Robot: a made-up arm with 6 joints.
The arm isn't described. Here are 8 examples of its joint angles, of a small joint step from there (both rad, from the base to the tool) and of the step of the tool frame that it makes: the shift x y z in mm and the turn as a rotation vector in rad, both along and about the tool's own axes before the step.
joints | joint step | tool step
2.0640 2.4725 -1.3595 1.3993 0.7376 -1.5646 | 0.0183 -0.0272 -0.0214 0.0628 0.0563 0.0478 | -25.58 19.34 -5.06 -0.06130 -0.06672 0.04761
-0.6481 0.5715 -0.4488 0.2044 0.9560 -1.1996 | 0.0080 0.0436 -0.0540 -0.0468 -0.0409 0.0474 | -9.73 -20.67 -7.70 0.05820 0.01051 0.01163
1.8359 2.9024 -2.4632 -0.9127 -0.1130 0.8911 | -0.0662 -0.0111 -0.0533 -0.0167 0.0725 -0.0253 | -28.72 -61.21 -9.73 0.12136 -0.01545 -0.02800
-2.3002 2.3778 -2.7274 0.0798 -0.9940 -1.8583 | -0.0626 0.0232 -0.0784 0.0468 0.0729 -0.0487 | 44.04 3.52 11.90 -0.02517 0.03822 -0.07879
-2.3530 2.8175 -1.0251 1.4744 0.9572 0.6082 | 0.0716 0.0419 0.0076 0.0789 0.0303 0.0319 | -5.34 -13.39 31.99 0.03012 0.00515 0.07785
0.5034 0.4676 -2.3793 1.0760 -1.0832 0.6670 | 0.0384 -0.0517 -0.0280 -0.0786 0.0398 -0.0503 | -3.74 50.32 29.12 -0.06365 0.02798 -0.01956
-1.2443 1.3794 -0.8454 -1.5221 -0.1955 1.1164 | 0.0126 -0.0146 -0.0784 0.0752 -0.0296 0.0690 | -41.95 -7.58 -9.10 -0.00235 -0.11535 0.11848
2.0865 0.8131 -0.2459 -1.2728 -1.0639 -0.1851 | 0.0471 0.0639 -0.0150 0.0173 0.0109 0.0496 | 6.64 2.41 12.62 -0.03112 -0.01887 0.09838
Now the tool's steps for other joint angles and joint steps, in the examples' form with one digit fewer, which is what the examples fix.
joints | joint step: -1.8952 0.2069 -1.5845 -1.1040 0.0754 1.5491 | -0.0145 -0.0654 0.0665 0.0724 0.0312 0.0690
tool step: -1.4 2.3 -26.1 0.0332 0.0051 0.1267
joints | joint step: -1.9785 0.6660 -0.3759 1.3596 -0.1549 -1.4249 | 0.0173 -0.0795 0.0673 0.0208 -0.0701 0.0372
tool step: 20.1 -4.4 -18.2 0.0532 -0.0208 0.0572
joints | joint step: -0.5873 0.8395 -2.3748 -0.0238 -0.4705 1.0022 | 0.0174 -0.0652 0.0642 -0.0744 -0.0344 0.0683
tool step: -18.6 22.6 -2.8 -0.0436 0.0043 0.0175
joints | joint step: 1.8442 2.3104 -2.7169 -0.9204 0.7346 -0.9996 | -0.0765 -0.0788 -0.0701 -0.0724 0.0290 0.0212
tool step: 93.7 -62.0 -27.3 0.1098 0.1595 0.0463
